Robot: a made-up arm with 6 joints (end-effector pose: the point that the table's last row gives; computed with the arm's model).
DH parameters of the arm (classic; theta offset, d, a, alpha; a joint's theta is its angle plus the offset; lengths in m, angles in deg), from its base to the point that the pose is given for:
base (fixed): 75.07 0 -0.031 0
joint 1: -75.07 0.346 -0.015 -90
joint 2: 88.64 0 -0.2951 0
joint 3: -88.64 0.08 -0.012 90
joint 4: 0 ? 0.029 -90
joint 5: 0 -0.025 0.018 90
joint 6: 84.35 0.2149 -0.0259 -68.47
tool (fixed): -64.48 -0.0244 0 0
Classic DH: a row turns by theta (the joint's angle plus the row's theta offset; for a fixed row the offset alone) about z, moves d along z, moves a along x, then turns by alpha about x.
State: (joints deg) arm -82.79 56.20 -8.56 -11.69 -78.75 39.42
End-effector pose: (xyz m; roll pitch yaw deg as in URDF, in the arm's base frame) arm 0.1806 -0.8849 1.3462 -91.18 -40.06 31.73
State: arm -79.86 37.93 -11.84 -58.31 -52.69 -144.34
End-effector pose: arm 0.2785 -0.5247 1.5780 29.07 -50.52 69.72
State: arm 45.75 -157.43 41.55 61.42 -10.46 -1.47
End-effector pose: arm -0.8898 -0.8216 -0.3897 -138.02 36.86 -162.68
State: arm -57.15 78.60 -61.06 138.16 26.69 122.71
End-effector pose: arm 0.4028 -0.3450 1.5139 -75.10 -70.28 -81.78
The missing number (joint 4, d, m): 0.946
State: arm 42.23 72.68 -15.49 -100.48 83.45 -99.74
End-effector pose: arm 0.8565 0.5643 1.0515 -148.30 -21.54 -81.01
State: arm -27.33 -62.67 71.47 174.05 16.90 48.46
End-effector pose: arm -0.1765 0.1954 1.6123 -32.31 -57.84 -130.73
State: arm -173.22 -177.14 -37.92 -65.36 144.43 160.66
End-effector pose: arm -0.3878 -0.0291 -0.6136 5.41 -14.44 75.90
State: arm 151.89 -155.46 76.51 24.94 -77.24 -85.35
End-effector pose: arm 1.0013 -0.5282 0.1164 137.76 22.95 13.60
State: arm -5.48 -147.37 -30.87 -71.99 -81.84 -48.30
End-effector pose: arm -0.0632 0.2032 -0.8950 -47.26 41.62 66.90
